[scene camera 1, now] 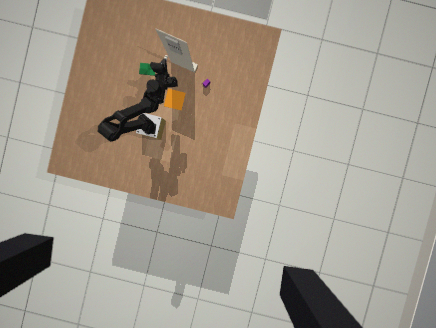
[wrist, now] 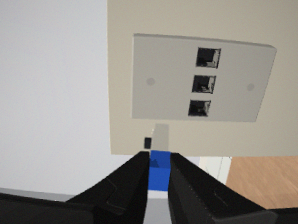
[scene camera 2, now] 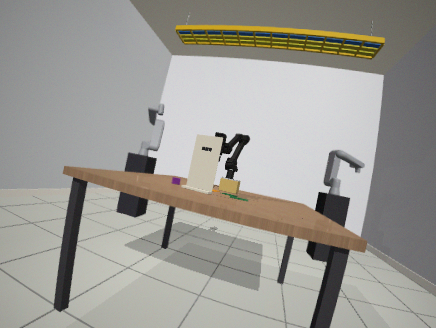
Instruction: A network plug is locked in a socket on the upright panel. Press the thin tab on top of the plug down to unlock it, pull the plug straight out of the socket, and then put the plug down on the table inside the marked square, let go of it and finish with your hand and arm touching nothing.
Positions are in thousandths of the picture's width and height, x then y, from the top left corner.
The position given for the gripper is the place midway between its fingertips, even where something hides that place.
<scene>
In view: the gripper (wrist: 532, 721) and an upright panel (scene camera 2: 464, 526).
The upright panel shows as well in the wrist view (wrist: 730, 359).
</scene>
